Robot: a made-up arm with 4 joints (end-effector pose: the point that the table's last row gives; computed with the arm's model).
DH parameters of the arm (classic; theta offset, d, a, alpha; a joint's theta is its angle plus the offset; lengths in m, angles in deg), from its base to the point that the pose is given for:
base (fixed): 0 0.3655 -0.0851 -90
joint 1: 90 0.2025 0.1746 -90
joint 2: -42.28 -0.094 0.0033 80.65
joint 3: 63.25 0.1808 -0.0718 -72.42
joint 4: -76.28 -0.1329 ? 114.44
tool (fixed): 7.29 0.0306 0 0
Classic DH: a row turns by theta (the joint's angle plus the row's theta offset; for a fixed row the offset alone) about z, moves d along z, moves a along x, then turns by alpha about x.
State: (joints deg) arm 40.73 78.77 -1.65 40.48
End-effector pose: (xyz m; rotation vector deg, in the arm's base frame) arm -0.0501 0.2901 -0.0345 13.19 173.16 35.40
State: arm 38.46 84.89 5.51 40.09
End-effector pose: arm -0.0553 0.2595 -0.0504 12.53 177.77 22.50
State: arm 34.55 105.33 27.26 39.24
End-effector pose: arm -0.0775 0.1419 -0.0586 -13.29 -172.03 23.46
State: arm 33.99 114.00 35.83 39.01
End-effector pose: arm -0.0866 0.0930 -0.0409 -14.79 -166.69 42.24
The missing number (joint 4, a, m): -0.1046
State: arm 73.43 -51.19 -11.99 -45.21
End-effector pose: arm -0.1447 0.2606 0.1541 160.91 -23.20 -13.66
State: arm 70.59 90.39 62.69 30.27
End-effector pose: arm -0.3928 0.1164 0.1073 -32.34 -115.15 44.33
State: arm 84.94 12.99 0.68 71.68
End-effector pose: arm -0.1887 0.3947 0.0657 -60.21 -99.30 -72.85
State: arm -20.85 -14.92 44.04 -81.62
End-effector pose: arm 0.0101 0.3328 0.2087 140.35 29.13 55.61
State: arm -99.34 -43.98 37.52 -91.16
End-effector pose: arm 0.0104 0.3278 0.4148 88.97 14.13 150.82
